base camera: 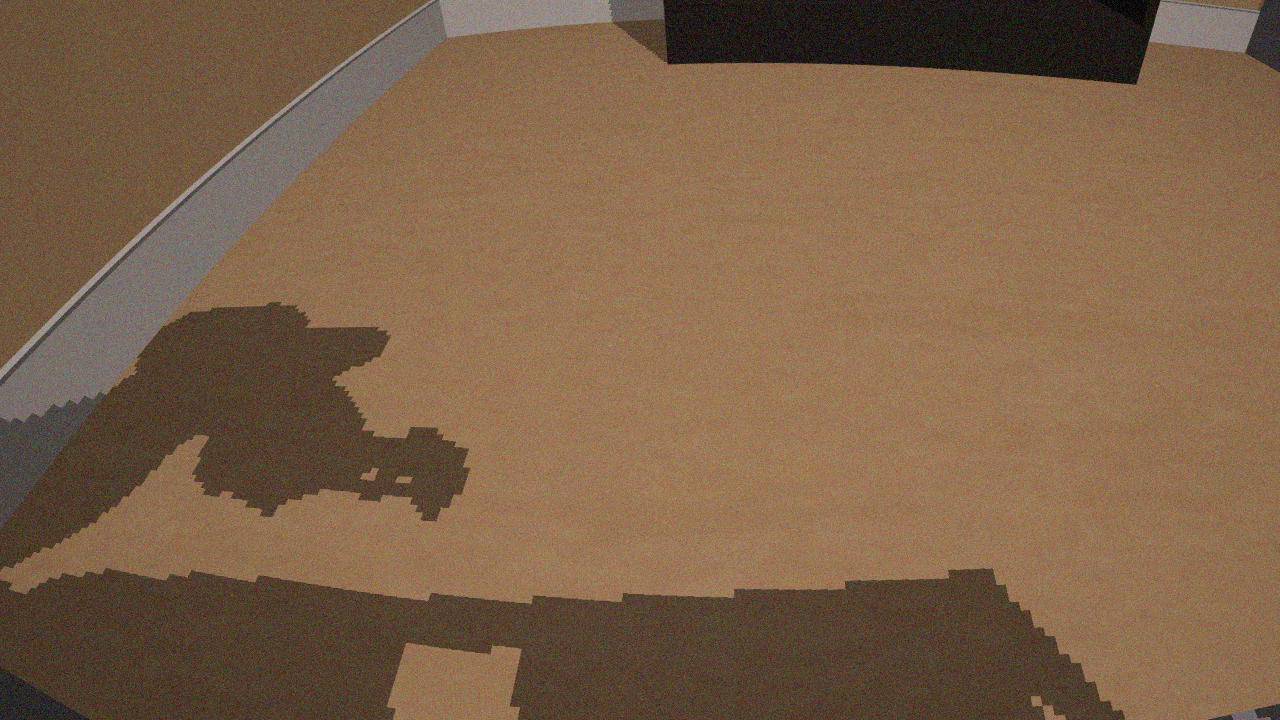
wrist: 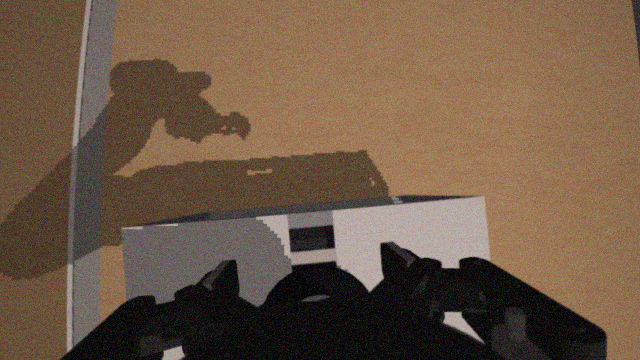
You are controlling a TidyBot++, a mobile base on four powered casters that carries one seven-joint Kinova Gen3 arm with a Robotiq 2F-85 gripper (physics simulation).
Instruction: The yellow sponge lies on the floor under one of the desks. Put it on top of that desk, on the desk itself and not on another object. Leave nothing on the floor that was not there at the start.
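Frame: origin at the arm's base, x left, y back, z up, level; centimetres.
Seen in the pictures: gripper, between the fingertips: (wrist: 310, 267).
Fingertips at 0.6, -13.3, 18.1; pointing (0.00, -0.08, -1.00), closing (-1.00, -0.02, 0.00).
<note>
A point is followed by its place in that frame, as x, y, z.
The yellow sponge does not show in the base camera view or the wrist view, and no desk can be made out for certain. My gripper (wrist: 310, 267) {0.6, -13.3, 18.1} is open, its two black fingers wide apart with no object between them. It is above the white top of my own mobile base (wrist: 415, 225) {-14.3, -12.0, -1.4} in the wrist view.
A black box-like piece (base camera: 895, 40) {-37.0, -115.0, -35.3} stands on the floor at the top of the base camera view. A low grey-white wall (base camera: 223, 192) {51.8, -74.8, -33.6} (wrist: 95, 60) {53.4, -57.5, -34.2} runs along the left. Shadows of my arm and base lie on the brown floor (base camera: 716, 313) {-3.5, -53.5, -39.6} (wrist: 425, 100) {-37.6, -42.2, -39.6}.
</note>
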